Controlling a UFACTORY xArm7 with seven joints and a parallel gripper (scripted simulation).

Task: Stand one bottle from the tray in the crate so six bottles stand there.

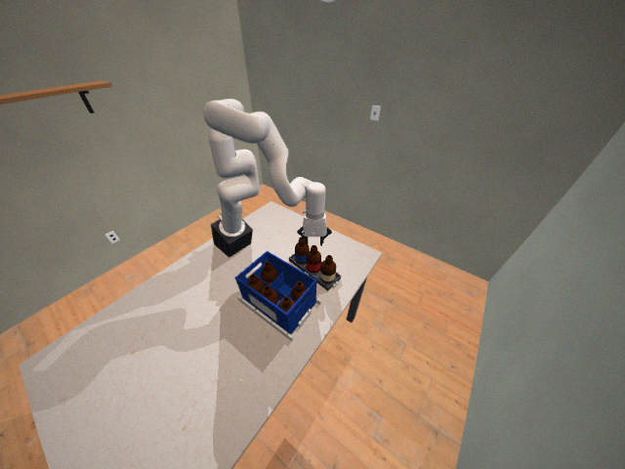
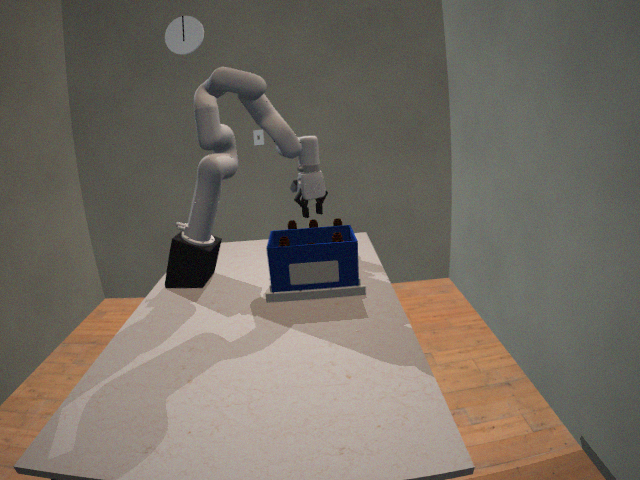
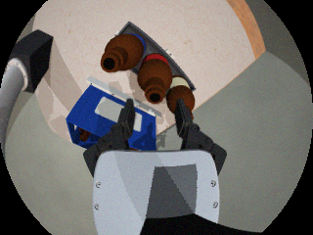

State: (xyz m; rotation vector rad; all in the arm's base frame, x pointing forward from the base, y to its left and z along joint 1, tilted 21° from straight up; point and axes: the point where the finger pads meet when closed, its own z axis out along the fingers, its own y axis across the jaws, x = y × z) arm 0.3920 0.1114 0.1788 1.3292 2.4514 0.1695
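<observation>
My hand is 18 cm above the dark tray. Also, from my hand: blue crate 3 cm behind, 25 cm to the right, 11 cm below.
</observation>
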